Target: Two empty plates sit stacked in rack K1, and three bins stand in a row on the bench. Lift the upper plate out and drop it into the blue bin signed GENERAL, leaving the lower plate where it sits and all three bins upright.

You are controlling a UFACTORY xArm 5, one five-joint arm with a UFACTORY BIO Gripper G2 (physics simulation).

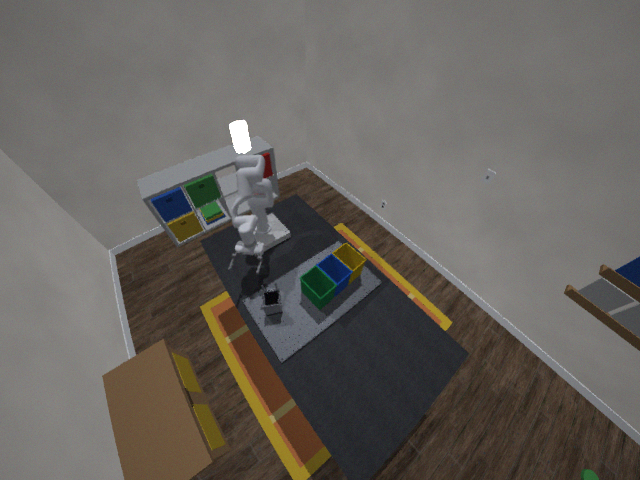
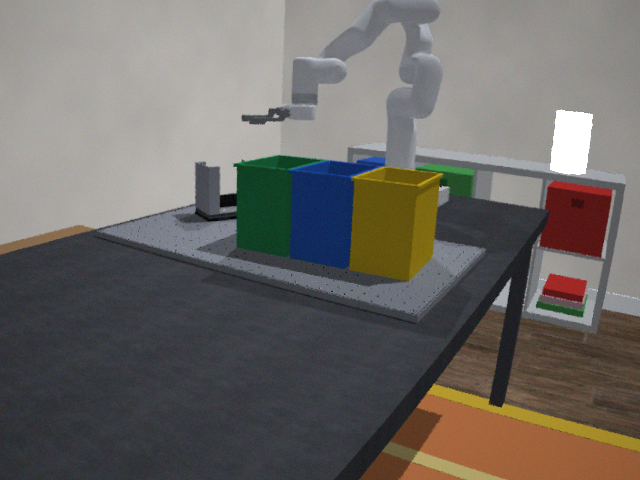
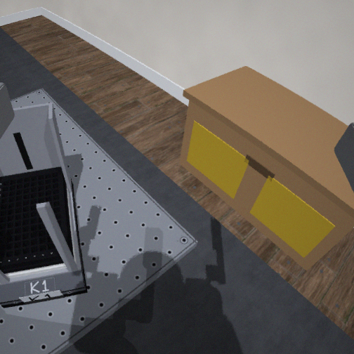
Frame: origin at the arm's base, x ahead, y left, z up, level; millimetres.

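Seen in the pictures: hand at its tool point: [image 1: 244, 268] [image 2: 253, 119]; arm's base at its link origin: [image 1: 263, 228].
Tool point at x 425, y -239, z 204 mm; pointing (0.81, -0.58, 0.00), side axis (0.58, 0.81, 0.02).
Note:
Offsets run from my tool point to a thing's top centre. Level surfaces: height alone.
Rack K1 @(151 mm ahead, 73 mm left, 103 mm down) [image 1: 272, 308] [image 2: 207, 190] [image 3: 30, 120] stands on the perforated board. A black gridded plate @(161 mm ahead, 70 mm left, 194 mm down) [image 1: 271, 296] [image 3: 35, 225] sits in it; upper and lower plate cannot be told apart. Green @(239 mm ahead, 341 mm left, 62 mm down) [image 1: 317, 289] [image 2: 263, 211], blue @(210 mm ahead, 468 mm left, 62 mm down) [image 1: 338, 273] [image 2: 320, 217] and yellow @(181 mm ahead, 595 mm left, 62 mm down) [image 1: 356, 260] [image 2: 382, 227] bins stand upright in a row; the blue one is in the middle. No sign on them can be read. My gripper [image 1: 245, 269] [image 2: 248, 119] [image 3: 175, 132] is open and empty, above bin height and off to the robot's side of the rack, its fingers roughly level.
The perforated board @(241 mm down) [image 1: 289, 343] [image 2: 155, 232] [image 3: 105, 175] lies on the dark bench @(254 mm down) [image 1: 372, 361] [image 2: 180, 335]. The green bin is the nearest to the rack. Slim upright posts rise at the rack's corners. A brown cabinet [image 1: 149, 413] [image 3: 280, 120] stands on the floor beyond the bench edge.

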